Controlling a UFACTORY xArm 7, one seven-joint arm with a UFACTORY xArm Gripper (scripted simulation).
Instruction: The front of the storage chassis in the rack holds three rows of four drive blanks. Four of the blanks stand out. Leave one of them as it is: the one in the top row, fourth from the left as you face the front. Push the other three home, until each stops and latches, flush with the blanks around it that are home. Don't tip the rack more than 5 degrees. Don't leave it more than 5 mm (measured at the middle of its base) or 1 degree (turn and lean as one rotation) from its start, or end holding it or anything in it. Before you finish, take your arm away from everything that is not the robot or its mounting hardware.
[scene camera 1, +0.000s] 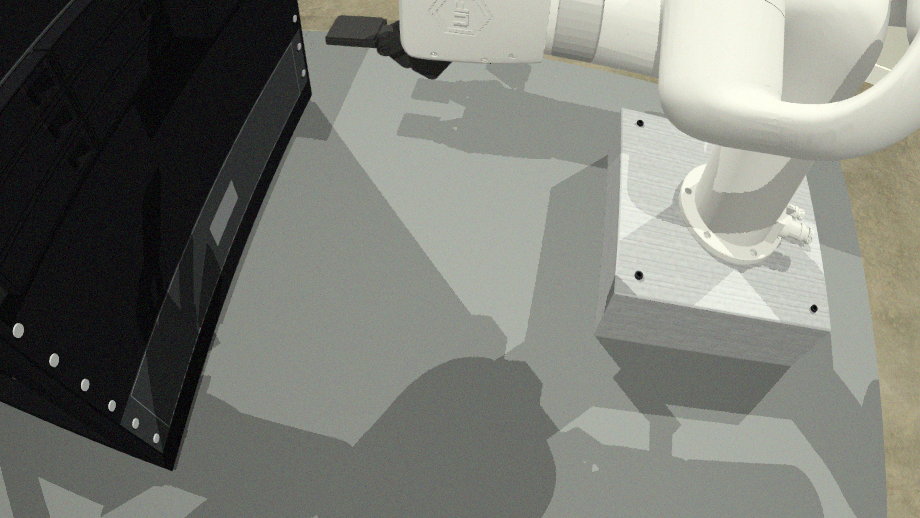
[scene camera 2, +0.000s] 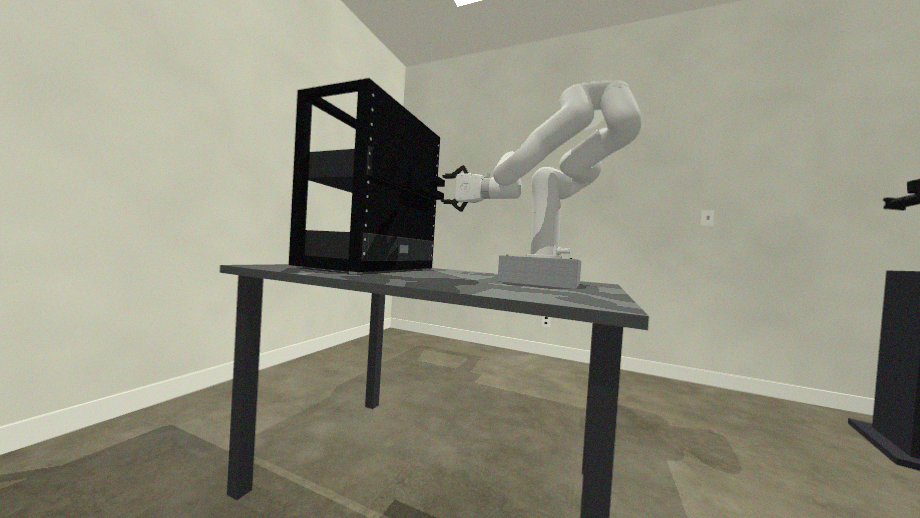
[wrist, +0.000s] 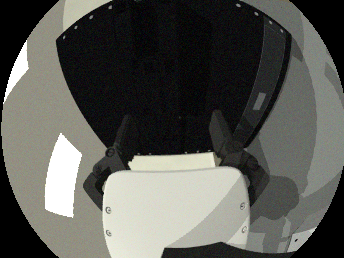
Labels:
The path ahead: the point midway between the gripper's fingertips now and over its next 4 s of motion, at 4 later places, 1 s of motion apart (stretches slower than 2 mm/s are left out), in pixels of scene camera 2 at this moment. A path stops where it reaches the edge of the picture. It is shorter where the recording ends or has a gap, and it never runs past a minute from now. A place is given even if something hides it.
My gripper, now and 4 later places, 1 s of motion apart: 442, 188; 436, 182; 435, 188; 426, 188; 423, 188

